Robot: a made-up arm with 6 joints. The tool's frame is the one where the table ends.
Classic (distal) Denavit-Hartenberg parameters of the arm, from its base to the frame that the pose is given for. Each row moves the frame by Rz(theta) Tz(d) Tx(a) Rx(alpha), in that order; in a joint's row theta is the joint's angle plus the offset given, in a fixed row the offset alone. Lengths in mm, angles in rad.
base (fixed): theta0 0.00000, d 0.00, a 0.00, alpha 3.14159
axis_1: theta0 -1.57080, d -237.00, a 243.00, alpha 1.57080
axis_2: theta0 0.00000, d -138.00, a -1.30, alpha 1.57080
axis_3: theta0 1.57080, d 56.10, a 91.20, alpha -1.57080
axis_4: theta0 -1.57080, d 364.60, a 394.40, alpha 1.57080
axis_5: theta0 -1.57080, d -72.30, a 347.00, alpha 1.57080
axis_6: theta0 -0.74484, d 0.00, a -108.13, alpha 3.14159
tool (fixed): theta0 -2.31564, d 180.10, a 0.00, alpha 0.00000
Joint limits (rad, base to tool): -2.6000..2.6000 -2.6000..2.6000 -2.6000..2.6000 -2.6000..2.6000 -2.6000..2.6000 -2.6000..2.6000
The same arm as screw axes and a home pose.
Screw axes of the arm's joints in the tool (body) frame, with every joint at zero. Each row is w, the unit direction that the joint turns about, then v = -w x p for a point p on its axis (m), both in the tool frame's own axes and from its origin. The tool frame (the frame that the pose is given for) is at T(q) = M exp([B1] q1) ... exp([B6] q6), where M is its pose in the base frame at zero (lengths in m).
B1 = (0.000013, 0.000001, -1, 0.1446, -0.0478, 0.0000)
B2 = (-1, 0.000007, -0.000013, 0.0000, 0.6306, 0.0984)
B3 = (-0.000013, -0.000001, 1, 0.0971, -0.0902, 0.0000)
B4 = (-0.000007, -1, -0.000001, -0.5745, 0.0000, 0.0010)
B5 = (1, -0.000007, 0.000013, 0.0000, -0.1801, 0.2675)
B6 = (0.000013, 0.000001, -1, -0.0795, -0.0733, 0.0000)
M: xyz 0.0478 0.1446 0.8676 (m) rpy 0.00 0.00 0.00 (deg, as in URDF)
Joint limits (deg, base to tool): -148.97..148.97 -148.97..148.97 -148.97..148.97 -148.97..148.97 -148.97..148.97 -148.97..148.97

